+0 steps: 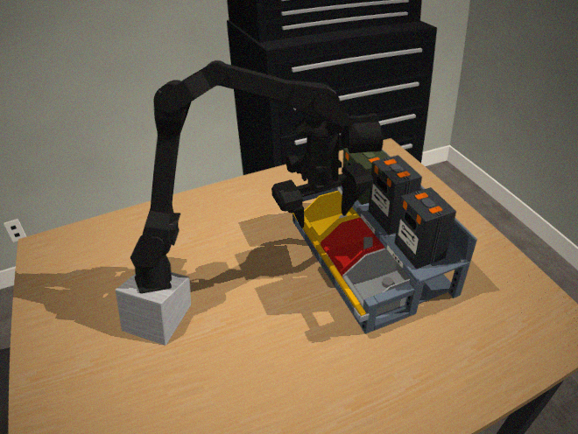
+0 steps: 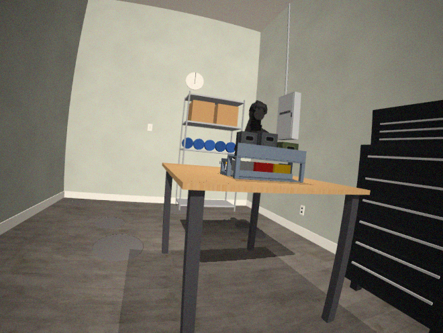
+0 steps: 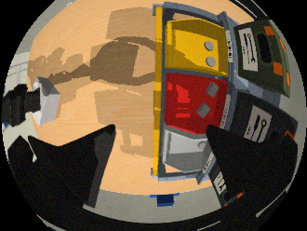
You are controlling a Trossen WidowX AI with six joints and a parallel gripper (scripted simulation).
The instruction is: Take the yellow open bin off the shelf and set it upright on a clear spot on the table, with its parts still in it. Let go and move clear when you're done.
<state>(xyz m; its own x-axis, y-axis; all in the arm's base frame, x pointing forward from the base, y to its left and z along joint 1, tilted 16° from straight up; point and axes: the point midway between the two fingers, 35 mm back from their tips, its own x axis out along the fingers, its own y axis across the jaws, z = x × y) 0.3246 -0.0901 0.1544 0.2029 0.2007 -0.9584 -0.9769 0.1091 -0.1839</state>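
Right now the long yellow strip is 12 cm below my hand. Round my hand: red bin (9 cm ahead, 14 cm below); grey bin (8 cm ahead, 12 cm to the right, 14 cm below); yellow open bin (9 cm ahead, 11 cm to the left, 14 cm below).
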